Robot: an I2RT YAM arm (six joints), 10 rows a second.
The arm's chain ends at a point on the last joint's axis. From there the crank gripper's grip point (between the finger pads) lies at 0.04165 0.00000 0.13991 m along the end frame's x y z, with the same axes.
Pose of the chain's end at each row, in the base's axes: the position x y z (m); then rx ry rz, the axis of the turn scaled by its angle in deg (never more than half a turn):
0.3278 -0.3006 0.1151 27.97 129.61 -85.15
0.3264 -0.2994 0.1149 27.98 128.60 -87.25
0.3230 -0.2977 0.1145 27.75 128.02 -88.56
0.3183 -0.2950 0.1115 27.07 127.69 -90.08
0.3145 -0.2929 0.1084 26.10 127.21 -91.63
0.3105 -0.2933 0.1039 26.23 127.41 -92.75
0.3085 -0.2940 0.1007 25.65 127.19 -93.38
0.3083 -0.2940 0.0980 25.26 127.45 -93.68
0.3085 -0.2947 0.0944 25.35 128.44 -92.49
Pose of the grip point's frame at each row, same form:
0.3099 -0.4266 0.0436 27.97 129.61 -85.15
0.3068 -0.4271 0.0469 27.98 128.60 -87.25
0.3025 -0.4265 0.0488 27.75 128.02 -88.56
0.2968 -0.4248 0.0484 27.07 127.69 -90.08
0.2925 -0.4240 0.0481 26.10 127.21 -91.63
0.2863 -0.4246 0.0448 26.23 127.41 -92.75
0.2844 -0.4259 0.0429 25.65 127.19 -93.38
0.2838 -0.4260 0.0406 25.26 127.45 -93.68
0.2843 -0.4256 0.0345 25.35 128.44 -92.49

